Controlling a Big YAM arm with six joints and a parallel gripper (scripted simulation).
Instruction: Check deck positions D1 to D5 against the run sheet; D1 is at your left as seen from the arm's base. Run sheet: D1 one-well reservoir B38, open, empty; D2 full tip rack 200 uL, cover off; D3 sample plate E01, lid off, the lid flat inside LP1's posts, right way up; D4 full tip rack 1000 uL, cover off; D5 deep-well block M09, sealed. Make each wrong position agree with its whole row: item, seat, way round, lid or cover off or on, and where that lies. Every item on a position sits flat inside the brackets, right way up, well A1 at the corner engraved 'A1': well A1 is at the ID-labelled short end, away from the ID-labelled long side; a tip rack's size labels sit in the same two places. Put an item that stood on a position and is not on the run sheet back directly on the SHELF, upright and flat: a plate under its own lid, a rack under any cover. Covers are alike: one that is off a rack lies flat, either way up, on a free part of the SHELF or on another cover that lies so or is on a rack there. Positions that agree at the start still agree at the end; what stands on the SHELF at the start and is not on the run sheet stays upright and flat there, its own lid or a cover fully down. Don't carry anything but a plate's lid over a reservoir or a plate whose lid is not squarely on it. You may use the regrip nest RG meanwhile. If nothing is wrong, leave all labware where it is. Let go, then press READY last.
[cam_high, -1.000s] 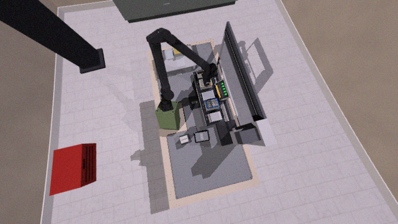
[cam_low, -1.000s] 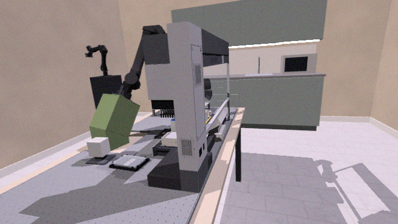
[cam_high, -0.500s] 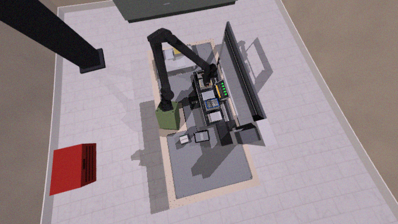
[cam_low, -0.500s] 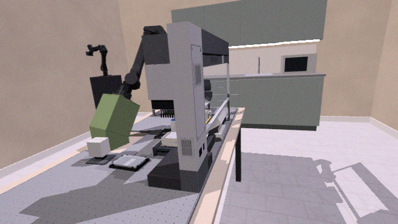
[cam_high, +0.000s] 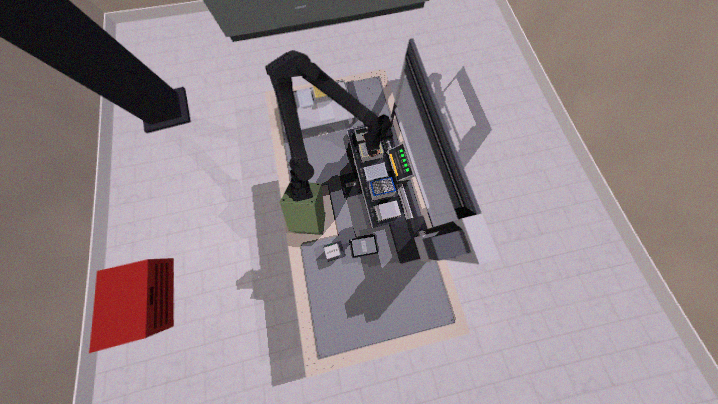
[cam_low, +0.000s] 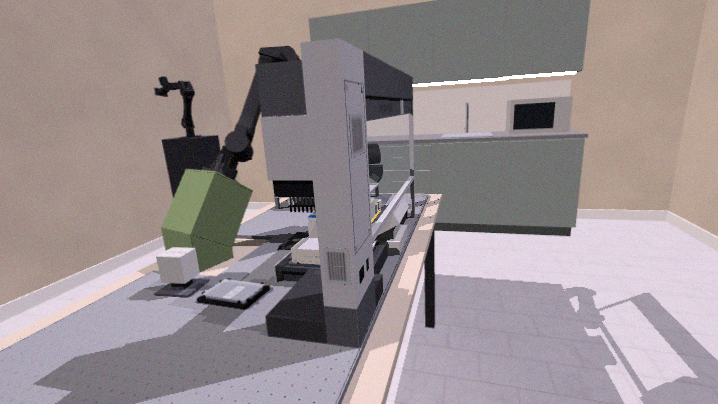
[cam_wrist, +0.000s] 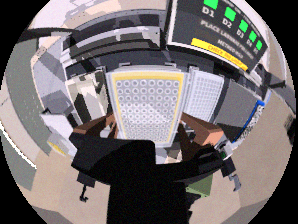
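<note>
My gripper is now 10 mm past the yellow-framed tip rack and 10 mm above it. Also, from my hand: one-well reservoir 10 mm ahead, 120 mm to the left, 50 mm below; then white block 30 mm behind, 370 mm to the right, 40 mm below; then blue-framed tip rack 30 mm behind, 250 mm to the right, 10 mm above.
</note>
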